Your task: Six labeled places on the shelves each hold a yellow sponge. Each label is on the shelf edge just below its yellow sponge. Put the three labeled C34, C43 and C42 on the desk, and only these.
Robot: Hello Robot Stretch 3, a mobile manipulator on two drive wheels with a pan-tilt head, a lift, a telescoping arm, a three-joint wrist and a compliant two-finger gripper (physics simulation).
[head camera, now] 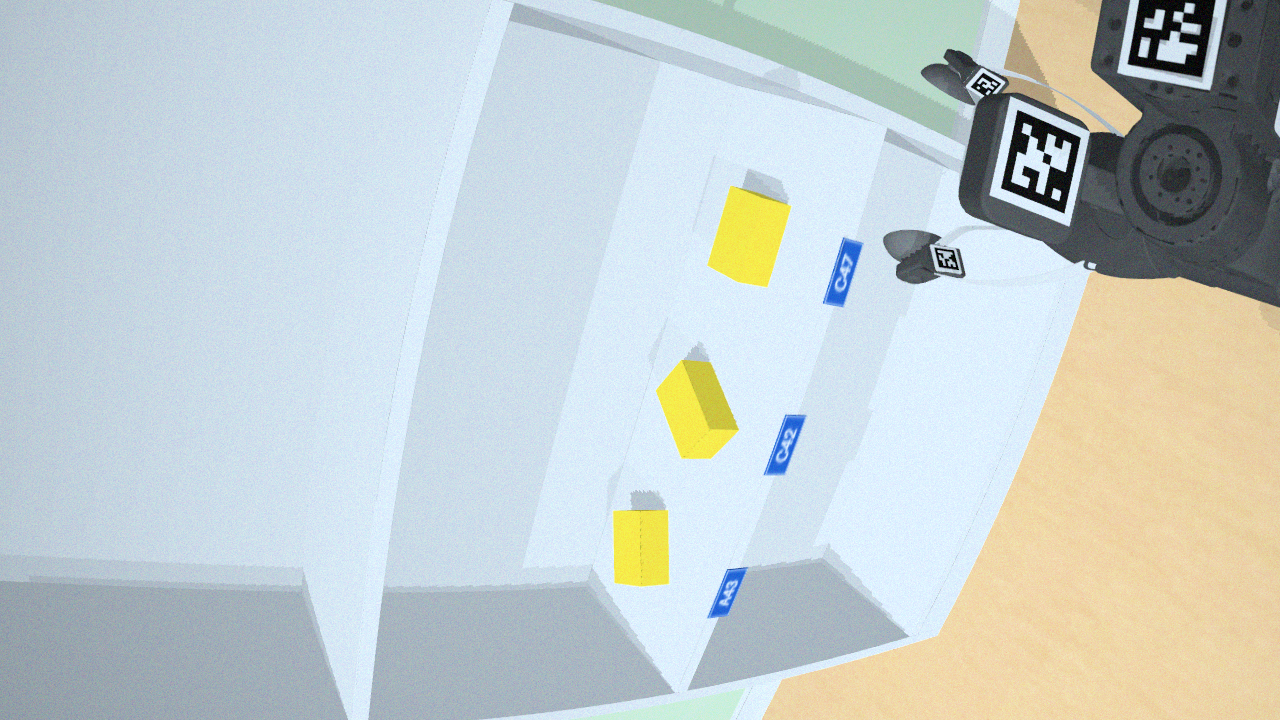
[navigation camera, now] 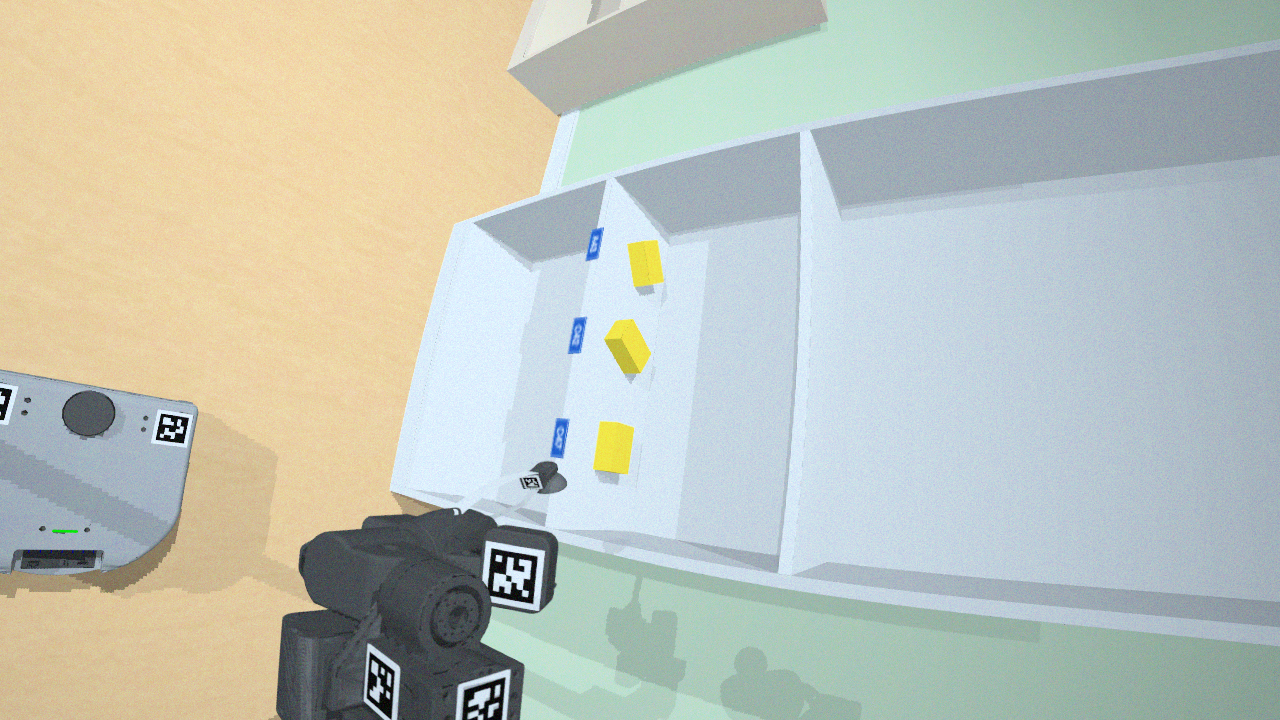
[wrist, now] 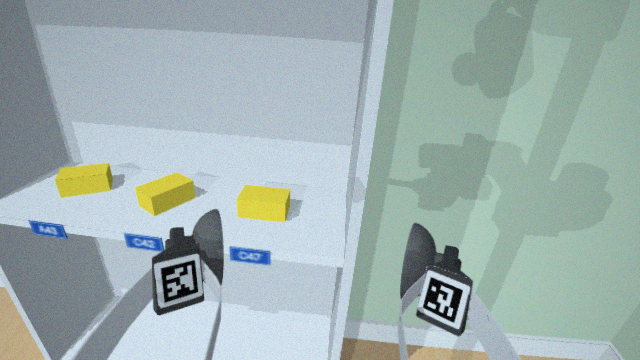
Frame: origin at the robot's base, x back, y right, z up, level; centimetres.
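Where they show: gripper, fingertip midpoint: [head camera: 918, 160] [navigation camera: 550, 530]; robot's base, origin of the base link: [navigation camera: 89, 410].
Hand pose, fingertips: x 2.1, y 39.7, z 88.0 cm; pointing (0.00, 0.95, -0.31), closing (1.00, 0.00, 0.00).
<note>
Things, the pixels of their top centre, and the offset from my fingertips. Level surfaces: height alone.
- C42 sponge, middle of its top: [head camera: 681, 409] [navigation camera: 637, 346] dx -32.9, dy +44.5, dz -22.3 cm
- C47 sponge, middle of its top: [head camera: 734, 232] [navigation camera: 622, 448] dx -11.1, dy +43.4, dz -22.3 cm
- A43 sponge, middle of its top: [head camera: 626, 548] [navigation camera: 654, 261] dx -53.8, dy +47.6, dz -22.3 cm
- wooden floor, its level: dz -88.0 cm
The C42 sponge [head camera: 693, 411] [navigation camera: 627, 347] [wrist: 165, 195] is a yellow block lying turned at an angle, the middle of three on one shelf. Its blue label [head camera: 785, 445] [navigation camera: 577, 334] [wrist: 144, 242] is on the shelf edge. The C47 sponge [head camera: 749, 237] [navigation camera: 614, 447] [wrist: 263, 204] and the A43 sponge [head camera: 640, 548] [navigation camera: 645, 264] [wrist: 84, 181] lie on either side. My gripper [head camera: 927, 163] [wrist: 314, 242] is open and empty, in front of the shelf near its C47 end. In the wrist view the C42 sponge is left of both fingers. Labels C34, C43 and the desk are not identifiable.
The white shelf unit's side panel [wrist: 376, 100] stands between the fingers' lines of view, with a green wall [wrist: 590, 125] to its right. A beige piece of furniture [navigation camera: 680, 67] stands beyond the unit. My grey base [navigation camera: 89, 483] is on the wooden floor [navigation camera: 268, 179].
</note>
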